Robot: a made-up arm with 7 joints.
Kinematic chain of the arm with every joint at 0, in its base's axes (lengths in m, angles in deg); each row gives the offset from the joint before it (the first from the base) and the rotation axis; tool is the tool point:
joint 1: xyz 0 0 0.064 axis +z
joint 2: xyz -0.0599 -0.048 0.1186 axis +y
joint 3: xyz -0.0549 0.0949 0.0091 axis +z
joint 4: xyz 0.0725 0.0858 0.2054 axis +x
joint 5: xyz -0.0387 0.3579 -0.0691 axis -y
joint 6: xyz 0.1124 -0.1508 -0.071 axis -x
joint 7: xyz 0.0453 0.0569 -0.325 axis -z
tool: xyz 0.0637 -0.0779 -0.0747
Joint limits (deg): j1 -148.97..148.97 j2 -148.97..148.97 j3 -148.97..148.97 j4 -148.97..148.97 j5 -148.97..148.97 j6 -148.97..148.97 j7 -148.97..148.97
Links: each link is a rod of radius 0.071 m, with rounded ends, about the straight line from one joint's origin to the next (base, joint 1, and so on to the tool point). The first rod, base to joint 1, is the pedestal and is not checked.
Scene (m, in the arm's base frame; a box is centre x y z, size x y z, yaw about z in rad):
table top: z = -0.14
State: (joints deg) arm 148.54 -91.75 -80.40 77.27 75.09 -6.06 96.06
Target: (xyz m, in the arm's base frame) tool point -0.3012 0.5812 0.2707
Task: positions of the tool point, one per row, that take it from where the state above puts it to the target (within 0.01 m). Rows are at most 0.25 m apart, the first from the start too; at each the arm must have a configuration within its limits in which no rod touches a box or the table.
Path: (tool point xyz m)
1: 0.5590 0.1000 0.6004
2: 0.4368 0.1436 0.7156
3: 0.2881 0.2138 0.7817
4: 0.1295 0.3019 0.7891
5: -0.0222 0.3965 0.7346
6: -0.1515 0.4835 0.6222
7: -0.2468 0.5491 0.4624
8: -0.3012 0.5812 0.2707

